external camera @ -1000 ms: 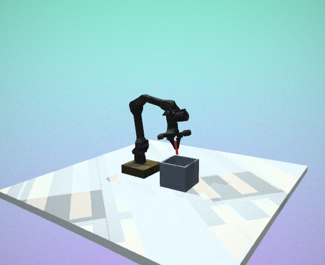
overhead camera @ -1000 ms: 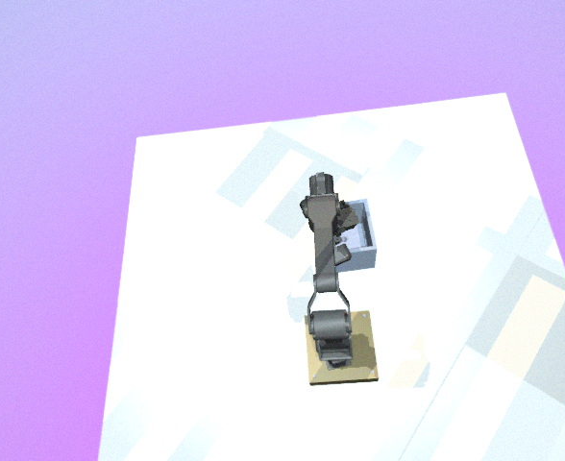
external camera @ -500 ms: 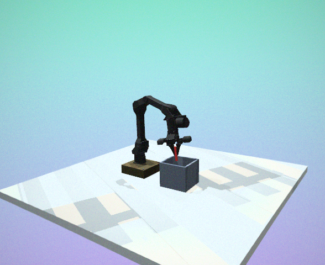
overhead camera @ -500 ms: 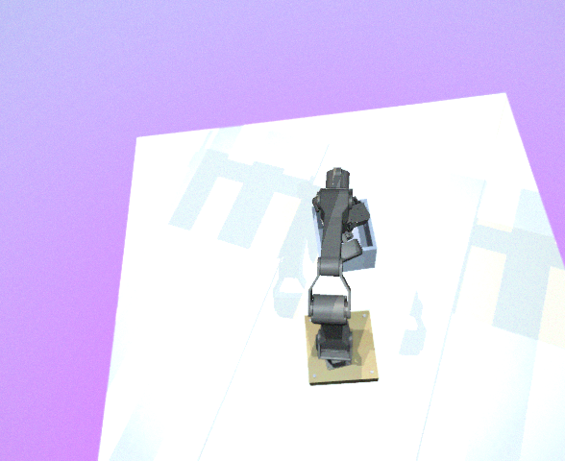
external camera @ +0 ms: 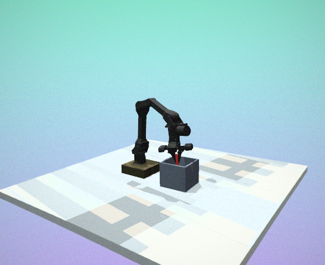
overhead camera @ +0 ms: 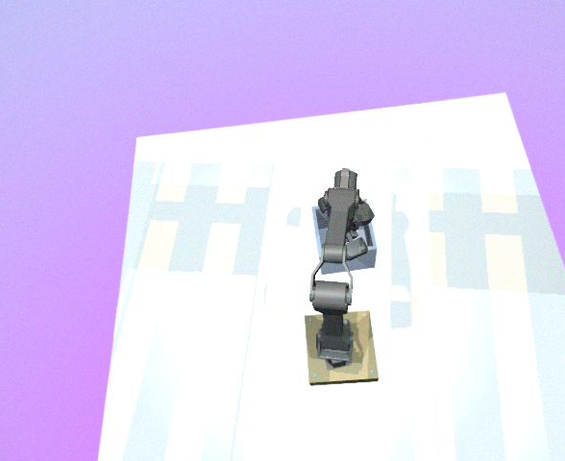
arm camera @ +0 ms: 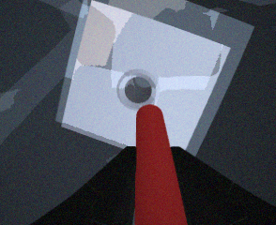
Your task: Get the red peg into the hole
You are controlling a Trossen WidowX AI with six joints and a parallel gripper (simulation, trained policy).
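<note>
Right now my gripper tip is 10 mm below the red peg. From my gripper tip the other things lie so: pale plate (20 mm ahead, 10 mm to the right, 70 mm below).
</note>
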